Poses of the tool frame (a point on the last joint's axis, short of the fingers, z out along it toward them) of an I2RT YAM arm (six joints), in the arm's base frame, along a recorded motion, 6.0 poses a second.
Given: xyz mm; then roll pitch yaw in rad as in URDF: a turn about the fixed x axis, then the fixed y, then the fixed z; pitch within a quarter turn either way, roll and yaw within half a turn.
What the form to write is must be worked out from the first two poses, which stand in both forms.
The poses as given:
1: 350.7 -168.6 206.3 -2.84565 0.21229 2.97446
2: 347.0 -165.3 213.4 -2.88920 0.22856 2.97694
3: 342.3 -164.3 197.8 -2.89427 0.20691 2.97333
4: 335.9 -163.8 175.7 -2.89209 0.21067 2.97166
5: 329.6 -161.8 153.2 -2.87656 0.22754 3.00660
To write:
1: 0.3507 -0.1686 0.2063 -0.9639 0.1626 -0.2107 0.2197 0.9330 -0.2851
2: 0.3470 -0.1653 0.2134 -0.9608 0.1596 -0.2266 0.2145 0.9459 -0.2432
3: 0.3423 -0.1643 0.1978 -0.9648 0.1639 -0.2054 0.2120 0.9475 -0.2396
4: 0.3359 -0.1638 0.1757 -0.9638 0.1654 -0.2091 0.2148 0.9463 -0.2415
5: 0.3296 -0.1618 0.1532 -0.9654 0.1311 -0.2256 0.1884 0.9484 -0.2552
